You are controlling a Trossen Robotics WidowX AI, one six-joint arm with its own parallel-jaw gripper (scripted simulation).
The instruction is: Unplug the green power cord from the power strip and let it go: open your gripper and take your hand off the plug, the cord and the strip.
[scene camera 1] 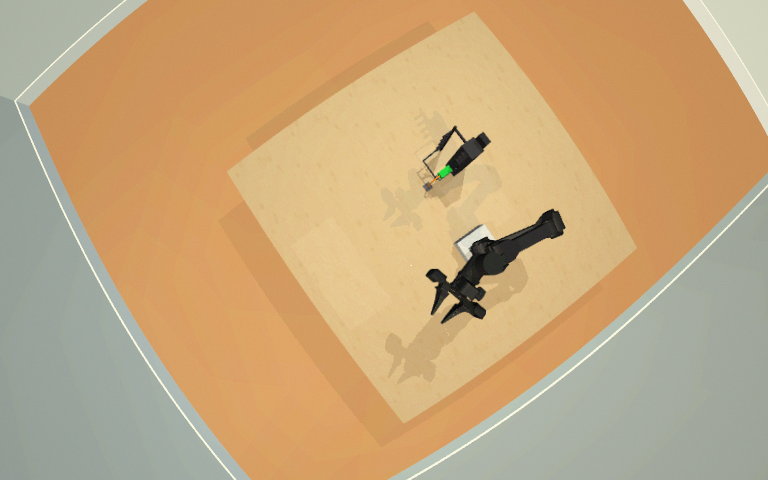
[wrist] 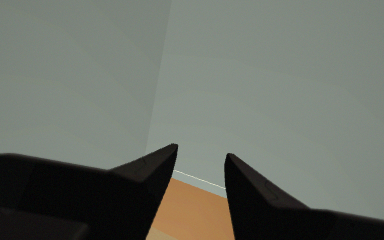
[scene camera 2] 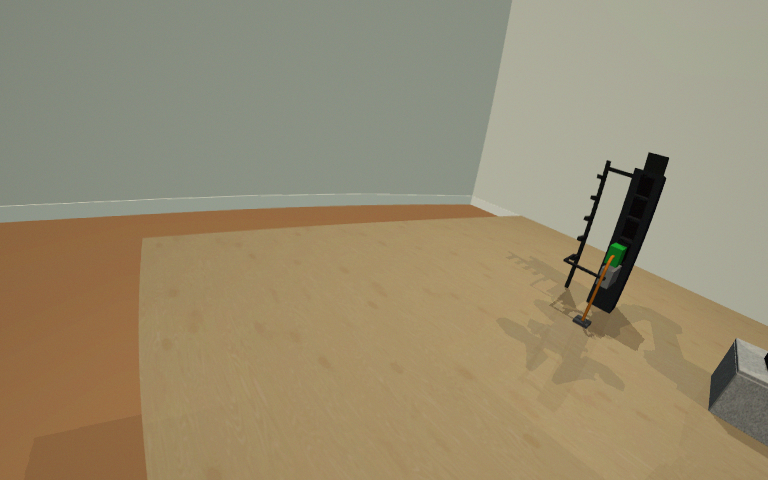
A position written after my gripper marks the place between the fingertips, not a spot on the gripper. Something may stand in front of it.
I see my gripper (scene camera 1: pixel 436 319).
My gripper shows as well in the wrist view (wrist: pixel 201 154).
